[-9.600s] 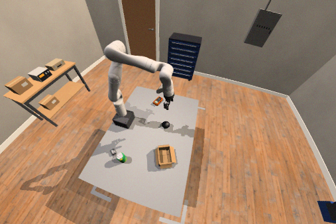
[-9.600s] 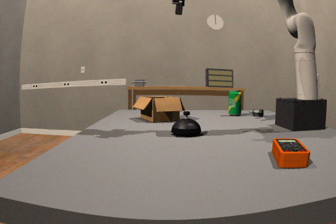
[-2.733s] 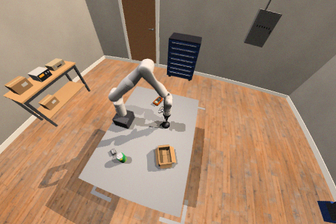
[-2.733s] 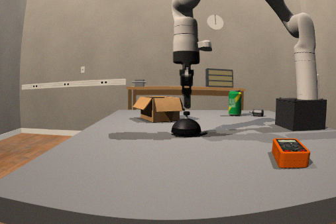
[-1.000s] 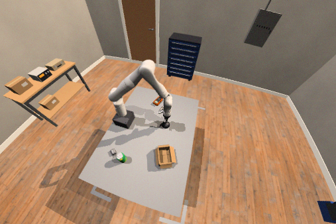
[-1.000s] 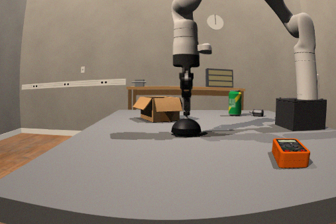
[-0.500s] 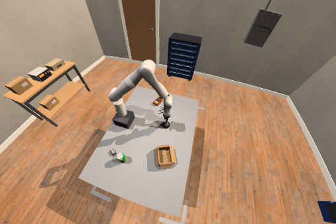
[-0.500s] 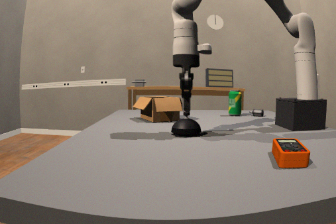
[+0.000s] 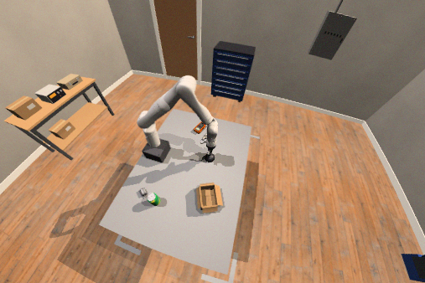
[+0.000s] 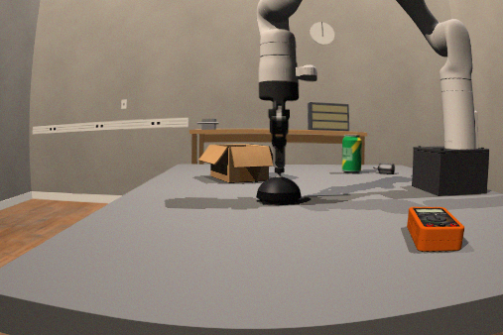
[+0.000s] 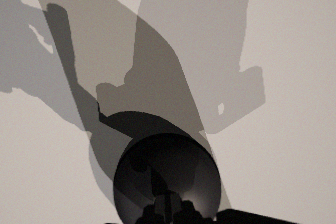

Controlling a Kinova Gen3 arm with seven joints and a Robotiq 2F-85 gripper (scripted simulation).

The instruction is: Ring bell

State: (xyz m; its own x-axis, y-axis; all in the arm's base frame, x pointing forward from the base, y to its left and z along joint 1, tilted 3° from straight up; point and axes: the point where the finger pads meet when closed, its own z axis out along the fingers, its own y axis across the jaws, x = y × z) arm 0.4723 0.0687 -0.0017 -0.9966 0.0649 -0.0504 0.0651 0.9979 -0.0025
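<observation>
Right now my hand is 3 cm above the button. Round my hand: cardboard box (9 cm ahead, 34 cm to the right, 4 cm below); bell (4 cm below).
</observation>
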